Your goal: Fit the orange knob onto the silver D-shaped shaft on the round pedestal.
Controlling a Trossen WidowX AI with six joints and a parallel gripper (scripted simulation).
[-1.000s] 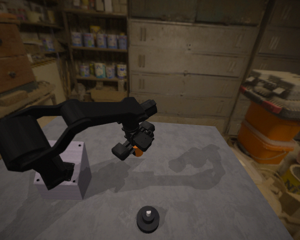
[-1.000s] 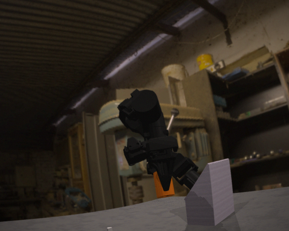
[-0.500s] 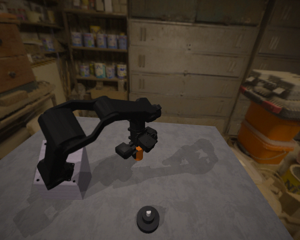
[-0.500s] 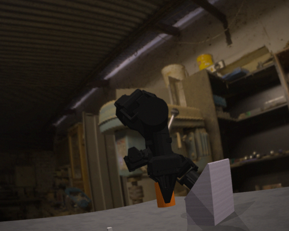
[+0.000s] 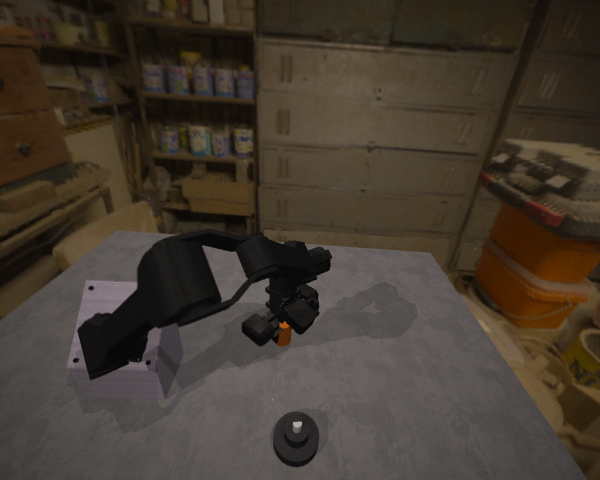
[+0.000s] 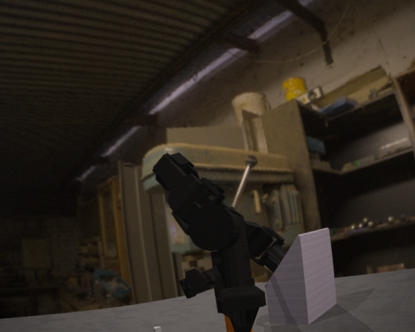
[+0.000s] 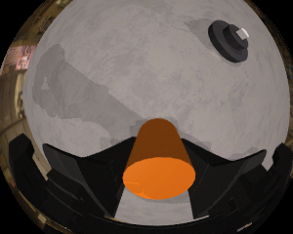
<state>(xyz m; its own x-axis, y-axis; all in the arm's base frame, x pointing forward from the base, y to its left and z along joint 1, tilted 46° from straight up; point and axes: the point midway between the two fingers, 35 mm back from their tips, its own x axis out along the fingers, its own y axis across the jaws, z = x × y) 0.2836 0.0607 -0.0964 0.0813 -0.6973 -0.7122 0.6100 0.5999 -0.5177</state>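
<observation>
Right now the black round pedestal is 50 mm ahead of my gripper tip, 190 mm to the right of it and 30 mm below it. Round my gripper tip: orange knob: 30 mm above.
</observation>
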